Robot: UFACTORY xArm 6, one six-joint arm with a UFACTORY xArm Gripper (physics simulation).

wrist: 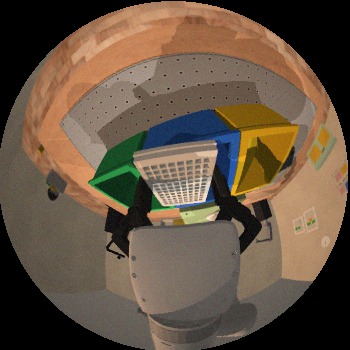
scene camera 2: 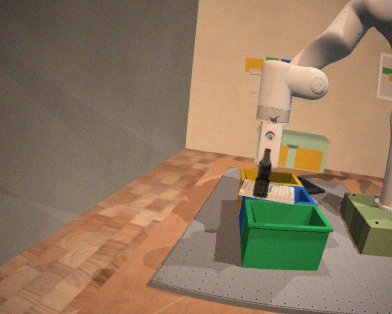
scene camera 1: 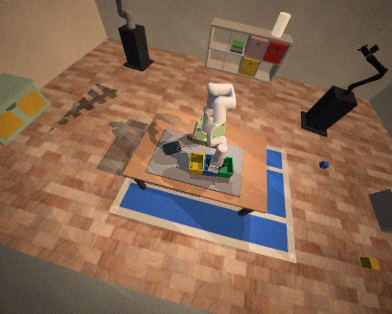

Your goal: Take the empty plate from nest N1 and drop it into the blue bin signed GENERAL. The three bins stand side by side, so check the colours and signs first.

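Seen in the pictures: gripper, between the fingertips: [wrist: 178, 176] [scene camera 2: 260, 190] [scene camera 1: 213, 167]; arm's base, origin of its link: [scene camera 1: 206, 130].
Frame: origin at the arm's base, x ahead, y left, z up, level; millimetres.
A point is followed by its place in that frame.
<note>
The pale gridded plate [scene camera 1: 214, 169] {z 51, x 422, y 209 mm} [scene camera 2: 283, 193] {z 51, x 345, y 212 mm} [wrist: 176, 171] {z 50, x 419, y 201 mm} is held between the two black fingers of my gripper [scene camera 2: 262, 189] {z 44, x 401, y 199 mm} [wrist: 178, 176] {z 44, x 401, y 199 mm}, which is shut on it. Plate and fingers are over the blue bin [scene camera 2: 303, 195] {z 29, x 296, y 133 mm} [wrist: 192, 126] {z -6, x 444, y 175 mm}, close above its rim. In the wrist view one side of the plate overlaps the edge of the green bin [scene camera 1: 227, 167] {z -58, x 293, y 323 mm} [scene camera 2: 284, 250] {z -17, x 311, y 351 mm} [wrist: 119, 156] {z -1, x 407, y 296 mm}. The blue bin stands between the green bin and the yellow bin [scene camera 1: 196, 170] {z 17, x 476, y 70 mm} [scene camera 2: 272, 176] {z 23, x 401, y -11 mm} [wrist: 260, 115] {z -5, x 478, y 66 mm}. No sign is readable on the bins, and nest N1 cannot be made out.
The bins stand on a grey perforated board [scene camera 1: 167, 167] {z -63, x 517, y -189 mm} [scene camera 2: 200, 265] {z -63, x 460, y 403 mm} [wrist: 185, 67] {z -63, x 532, y 176 mm} on a wooden table [scene camera 1: 145, 157] {z -76, x 502, y -426 mm}. A flat black object [scene camera 1: 172, 147] {z -51, x 309, y -239 mm} [scene camera 2: 312, 185] {z -51, x 262, y -254 mm} lies beyond the yellow bin. A green base block [scene camera 1: 201, 131] {z 6, x 44, y -41 mm} [scene camera 2: 367, 225] {z -2, x 116, y 180 mm} is under the arm.
</note>
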